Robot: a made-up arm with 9 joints. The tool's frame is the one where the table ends. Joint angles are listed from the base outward.
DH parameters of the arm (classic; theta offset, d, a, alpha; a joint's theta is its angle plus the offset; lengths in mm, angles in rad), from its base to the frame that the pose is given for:
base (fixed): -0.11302 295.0 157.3 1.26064
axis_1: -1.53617 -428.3 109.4 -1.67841
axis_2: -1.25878 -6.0 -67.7 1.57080
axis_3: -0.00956 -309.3 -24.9 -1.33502
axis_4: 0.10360 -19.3 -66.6 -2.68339
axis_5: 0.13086 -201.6 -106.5 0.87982
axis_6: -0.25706 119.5 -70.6 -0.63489
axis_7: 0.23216 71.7 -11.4 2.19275
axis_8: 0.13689 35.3 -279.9 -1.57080
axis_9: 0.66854 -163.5 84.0 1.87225
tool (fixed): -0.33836 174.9 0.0 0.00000
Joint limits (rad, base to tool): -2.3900..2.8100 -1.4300..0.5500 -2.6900..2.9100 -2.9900..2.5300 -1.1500..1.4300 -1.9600..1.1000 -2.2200..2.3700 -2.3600..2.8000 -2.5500..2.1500
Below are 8 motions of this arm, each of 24 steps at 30 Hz.
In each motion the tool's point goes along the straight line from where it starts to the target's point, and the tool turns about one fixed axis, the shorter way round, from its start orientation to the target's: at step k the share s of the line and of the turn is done. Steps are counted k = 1, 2, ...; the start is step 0. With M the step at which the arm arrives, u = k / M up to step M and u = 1 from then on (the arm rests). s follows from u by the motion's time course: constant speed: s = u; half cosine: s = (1 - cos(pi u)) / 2; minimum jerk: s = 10 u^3 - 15 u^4 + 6 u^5.
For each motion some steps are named. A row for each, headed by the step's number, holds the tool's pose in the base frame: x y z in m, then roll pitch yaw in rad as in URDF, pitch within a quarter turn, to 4 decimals.
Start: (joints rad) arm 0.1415 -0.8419 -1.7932 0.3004 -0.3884 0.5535 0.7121 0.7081 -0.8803
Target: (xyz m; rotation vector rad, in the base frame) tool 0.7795 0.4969 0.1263 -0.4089 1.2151 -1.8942
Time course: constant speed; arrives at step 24
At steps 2, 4, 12, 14, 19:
2: 0.2892 0.2384 0.2677 -0.6370 1.0283 2.8863
4: 0.3337 0.2619 0.2549 -0.6183 0.9371 3.0222
12: 0.5120 0.3559 0.2034 -0.7016 0.5783 -2.8332
14: 0.5566 0.3794 0.1906 -0.7461 0.4949 -2.7358
19: 0.6681 0.4382 0.1584 -0.8867 0.3062 -2.4892

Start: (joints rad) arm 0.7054 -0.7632 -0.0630 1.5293 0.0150 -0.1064 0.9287 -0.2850 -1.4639
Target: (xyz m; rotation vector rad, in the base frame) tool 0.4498 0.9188 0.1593 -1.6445 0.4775 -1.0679
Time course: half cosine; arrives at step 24
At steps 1, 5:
1: 0.5150 0.7631 0.2325 -0.7498 -0.6647 -1.2973
5: 0.5085 0.7786 0.2252 -0.8447 -0.6522 -1.2519

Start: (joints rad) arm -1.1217 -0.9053 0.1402 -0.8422 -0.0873 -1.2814 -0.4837 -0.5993 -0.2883
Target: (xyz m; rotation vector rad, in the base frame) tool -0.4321 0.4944 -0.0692 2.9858 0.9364 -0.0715
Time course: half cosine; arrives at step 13
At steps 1, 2, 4, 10, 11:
1: -0.4496 0.4640 -0.0004 -2.3765 0.5215 0.3938
2: -0.4488 0.4654 -0.0034 -2.4108 0.4985 0.3951
4: -0.4460 0.4703 -0.0145 -2.5352 0.4139 0.4073
10: -0.4343 0.4905 -0.0604 -3.0394 0.0968 0.5619
11: -0.4331 0.4926 -0.0652 -3.0934 0.0692 0.5863

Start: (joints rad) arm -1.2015 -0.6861 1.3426 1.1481 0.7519 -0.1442 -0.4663 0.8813 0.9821
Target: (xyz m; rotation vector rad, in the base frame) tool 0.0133 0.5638 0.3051 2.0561 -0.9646 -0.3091
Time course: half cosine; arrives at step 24
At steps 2, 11, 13, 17, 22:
2: -0.0552 0.4608 -0.0141 2.0080 0.0976 -1.0452
11: -0.0261 0.5046 0.1215 2.1200 0.0139 -0.9441
13: -0.0170 0.5183 0.1639 2.1532 -0.0144 -0.9145
17: -0.0003 0.5433 0.2416 2.2119 -0.0688 -0.8628
22: 0.0121 0.5620 0.2996 2.2540 -0.1113 -0.8261

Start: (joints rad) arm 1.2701 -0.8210 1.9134 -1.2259 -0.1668 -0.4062 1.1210 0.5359 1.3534
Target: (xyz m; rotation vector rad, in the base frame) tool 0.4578 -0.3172 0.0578 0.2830 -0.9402 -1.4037
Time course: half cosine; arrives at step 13
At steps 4, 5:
4: 0.6630 -0.1729 -0.1171 0.8336 -0.0876 -1.4605
5: 0.6350 -0.1925 -0.0933 0.8282 -0.1298 -1.4913

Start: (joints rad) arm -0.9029 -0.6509 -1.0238 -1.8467 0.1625 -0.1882 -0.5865 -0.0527 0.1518
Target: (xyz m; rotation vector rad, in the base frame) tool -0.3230 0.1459 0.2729 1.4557 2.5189 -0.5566
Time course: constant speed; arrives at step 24
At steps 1, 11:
1: -0.1988 -0.0022 -0.2613 1.3748 0.1447 0.9823
11: -0.2528 0.0622 -0.0290 2.1814 0.5212 1.3952

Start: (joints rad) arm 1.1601 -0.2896 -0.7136 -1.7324 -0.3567 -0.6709 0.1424 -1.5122 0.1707
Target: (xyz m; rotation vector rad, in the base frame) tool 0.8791 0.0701 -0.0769 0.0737 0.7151 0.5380
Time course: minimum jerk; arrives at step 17
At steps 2, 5, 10, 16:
2: 0.9625 0.1953 -0.1715 0.9764 0.4072 1.7462
5: 0.9505 0.1773 -0.1579 0.9108 0.4759 1.6163
10: 0.9077 0.1130 -0.1093 0.5811 0.6385 1.0735
16: 0.8793 0.0703 -0.0771 0.3127 0.6490 0.6697

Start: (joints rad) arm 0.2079 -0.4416 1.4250 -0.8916 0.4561 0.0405 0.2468 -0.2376 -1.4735
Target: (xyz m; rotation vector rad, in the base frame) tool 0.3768 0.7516 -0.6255 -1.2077 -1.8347 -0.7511
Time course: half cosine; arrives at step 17
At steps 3, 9, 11, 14, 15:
3: 0.3660 0.6390 -0.7965 2.5106 -0.7563 2.0724
9: 0.3715 0.6964 -0.7094 2.7562 -0.9010 2.0845
11: 0.3736 0.7179 -0.6767 2.8601 -0.9550 2.0738
14: 0.3759 0.7425 -0.6393 2.9911 -1.0156 2.0475
15: 0.3764 0.7475 -0.6317 3.0197 -1.0277 2.0400

